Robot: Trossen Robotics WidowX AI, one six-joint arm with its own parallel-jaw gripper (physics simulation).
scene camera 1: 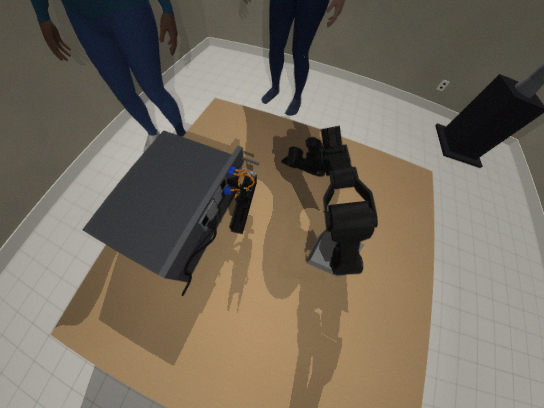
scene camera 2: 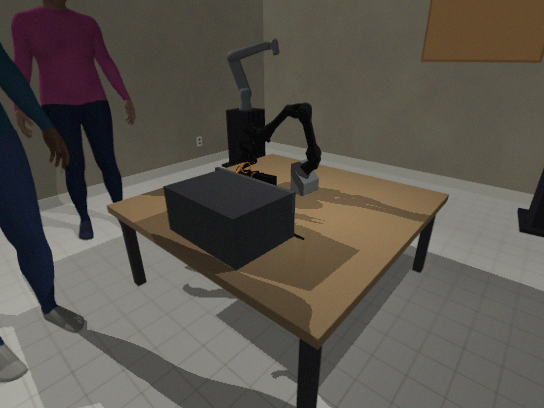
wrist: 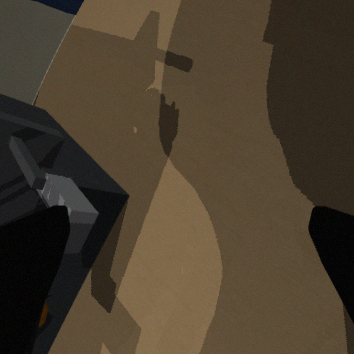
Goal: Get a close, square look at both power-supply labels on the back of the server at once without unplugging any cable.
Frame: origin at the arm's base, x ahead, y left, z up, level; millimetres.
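Seen in the pictures: gripper, between the fingertips: (wrist: pixel 192 219); arm's base, origin of its link: (scene camera 2: pixel 306 168).
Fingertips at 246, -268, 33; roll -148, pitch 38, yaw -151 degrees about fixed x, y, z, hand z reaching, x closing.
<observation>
Pixels of each thing's top centre, then the offset from my fingertips to it, as dx, dy, dz. "*": a spot on its surface instead. Level surfaces: height alone.
- dark grey server, a spot on its surface: (scene camera 1: pixel 150 200) (scene camera 2: pixel 232 192) * +396, +288, +45
- grey metal bracket, a spot on its surface: (wrist: pixel 75 200) * +131, +48, -44
- wooden table, height of its surface: dz -155
- black cable, a spot on its surface: (scene camera 1: pixel 187 285) (scene camera 2: pixel 296 234) * +247, +497, -147
The dark grey server (scene camera 1: pixel 150 200) (scene camera 2: pixel 230 195) lies on the table, its back facing the arm. In scene view 1 its back panel (scene camera 1: pixel 206 216) shows at a steep slant; blue plugs (scene camera 1: pixel 228 190), orange cables (scene camera 1: pixel 245 181) and a black cable-management arm (scene camera 1: pixel 241 215) stand at it. The power-supply labels cannot be made out in any view. My gripper (scene camera 1: pixel 301 165) (scene camera 2: pixel 248 154) (wrist: pixel 192 219) is open and empty, above the table and off the back's far end. In the wrist view, dark rear hardware with a grey metal bracket (wrist: pixel 75 200) is at the left, partly hidden by a finger.
The wooden table (scene camera 1: pixel 380 300) (scene camera 2: pixel 385 200) (wrist: pixel 175 250) bears the arm's grey base (scene camera 1: pixel 320 257) (scene camera 2: pixel 305 185). A black cable (scene camera 1: pixel 187 285) (scene camera 2: pixel 299 236) trails from the server's near end. Two people stand beyond the table. A grey arm (scene camera 2: pixel 239 75) stands on a black pedestal (scene camera 1: pixel 487 120) (scene camera 2: pixel 245 132).
</observation>
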